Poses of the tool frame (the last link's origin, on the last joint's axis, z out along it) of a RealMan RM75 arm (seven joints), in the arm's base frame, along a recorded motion.
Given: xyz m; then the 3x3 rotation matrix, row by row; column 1 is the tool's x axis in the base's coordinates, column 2 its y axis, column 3 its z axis. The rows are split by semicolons.
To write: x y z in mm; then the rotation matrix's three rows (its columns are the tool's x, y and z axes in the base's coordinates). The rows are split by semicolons. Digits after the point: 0 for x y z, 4 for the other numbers.
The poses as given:
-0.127, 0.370, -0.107; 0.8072, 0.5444, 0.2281; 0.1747, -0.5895, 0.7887; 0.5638, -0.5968, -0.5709
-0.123, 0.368, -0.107; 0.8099, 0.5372, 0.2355; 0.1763, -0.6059, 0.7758; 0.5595, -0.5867, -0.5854
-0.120, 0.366, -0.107; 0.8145, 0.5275, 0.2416; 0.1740, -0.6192, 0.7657; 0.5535, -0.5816, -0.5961
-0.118, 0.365, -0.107; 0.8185, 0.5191, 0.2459; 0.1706, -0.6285, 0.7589; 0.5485, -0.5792, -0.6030
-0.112, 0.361, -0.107; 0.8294, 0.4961, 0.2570; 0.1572, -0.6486, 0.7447; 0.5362, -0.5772, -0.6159
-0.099, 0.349, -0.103; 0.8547, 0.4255, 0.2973; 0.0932, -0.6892, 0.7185; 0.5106, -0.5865, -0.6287
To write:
-127, 370, -107; 0.8072, 0.5444, 0.2281; 0.1747, -0.5895, 0.7887; 0.5638, -0.5968, -0.5709
-123, 368, -107; 0.8099, 0.5372, 0.2355; 0.1763, -0.6059, 0.7758; 0.5595, -0.5867, -0.5854
-120, 366, -107; 0.8145, 0.5275, 0.2416; 0.1740, -0.6192, 0.7657; 0.5535, -0.5816, -0.5961
-118, 365, -107; 0.8185, 0.5191, 0.2459; 0.1706, -0.6285, 0.7589; 0.5485, -0.5792, -0.6030
-112, 361, -107; 0.8294, 0.4961, 0.2570; 0.1572, -0.6486, 0.7447; 0.5362, -0.5772, -0.6159
-99, 349, -103; 0.8547, 0.4255, 0.2973; 0.0932, -0.6892, 0.7185; 0.5106, -0.5865, -0.6287

